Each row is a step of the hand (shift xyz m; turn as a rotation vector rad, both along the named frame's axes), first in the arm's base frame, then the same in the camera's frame.
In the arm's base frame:
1: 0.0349 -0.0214 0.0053 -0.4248 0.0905 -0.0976
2: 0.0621 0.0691 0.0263 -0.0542 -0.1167 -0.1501
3: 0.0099 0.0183 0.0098 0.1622 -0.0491 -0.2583
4: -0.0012 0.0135 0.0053 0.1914 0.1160 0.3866
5: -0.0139 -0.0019 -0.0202 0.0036 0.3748 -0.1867
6: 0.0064 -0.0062 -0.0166 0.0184 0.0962 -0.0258
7: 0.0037 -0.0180 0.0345 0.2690 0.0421 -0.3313
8: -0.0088 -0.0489 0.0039 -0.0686 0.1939 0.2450
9: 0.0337 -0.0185 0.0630 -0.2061 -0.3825 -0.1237
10: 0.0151 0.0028 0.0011 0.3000 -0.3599 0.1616
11: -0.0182 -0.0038 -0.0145 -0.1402 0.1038 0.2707
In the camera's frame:
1: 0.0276 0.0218 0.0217 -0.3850 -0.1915 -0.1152
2: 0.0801 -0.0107 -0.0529 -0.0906 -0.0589 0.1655
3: 0.0150 -0.0015 -0.0173 0.1318 -0.1540 0.2331
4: 0.0029 -0.0039 -0.0137 0.2307 0.2674 -0.2735
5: -0.0146 -0.0170 0.0102 0.1028 -0.3682 -0.1709
6: 0.0038 -0.0087 0.0163 0.0440 -0.0744 -0.0529
7: -0.0003 0.0386 -0.0062 0.2573 -0.2505 0.2344
8: -0.0222 0.0305 0.0326 -0.0016 0.0718 -0.3117
9: 0.0294 0.0659 -0.0156 -0.3106 0.0964 0.3136
10: 0.0153 0.0014 0.0010 0.1914 0.3827 0.2500
11: -0.0191 -0.0119 0.0071 -0.0948 0.1349 -0.2766

